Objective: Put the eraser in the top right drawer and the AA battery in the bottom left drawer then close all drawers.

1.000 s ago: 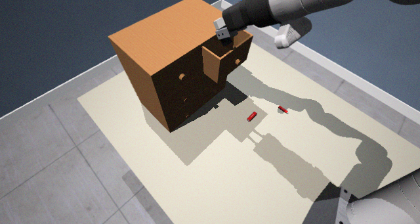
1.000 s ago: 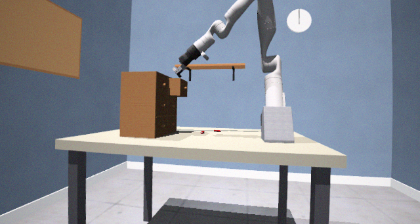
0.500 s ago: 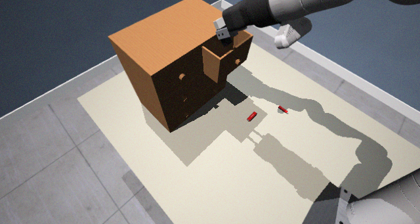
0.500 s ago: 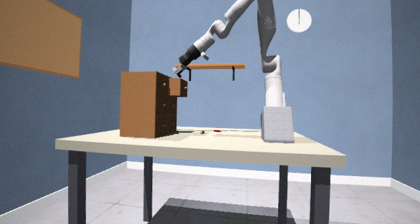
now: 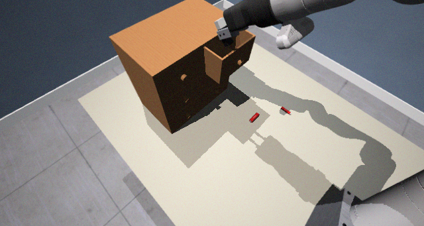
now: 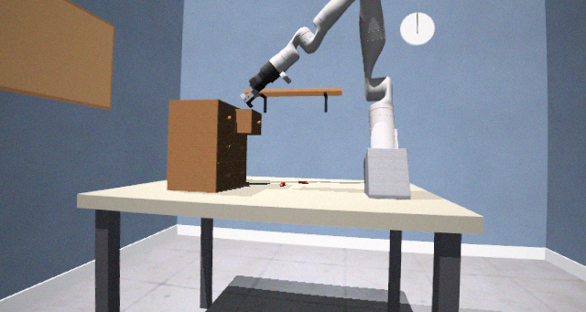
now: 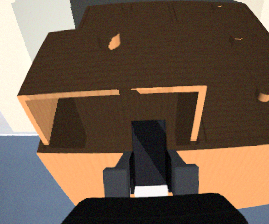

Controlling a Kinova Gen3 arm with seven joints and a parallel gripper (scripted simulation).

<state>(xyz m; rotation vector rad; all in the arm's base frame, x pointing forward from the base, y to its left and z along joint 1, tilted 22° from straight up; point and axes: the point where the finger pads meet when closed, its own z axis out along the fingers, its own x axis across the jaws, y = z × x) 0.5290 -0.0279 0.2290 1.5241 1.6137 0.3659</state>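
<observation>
My hand is 1 cm short of the black-and-white eraser.
</observation>
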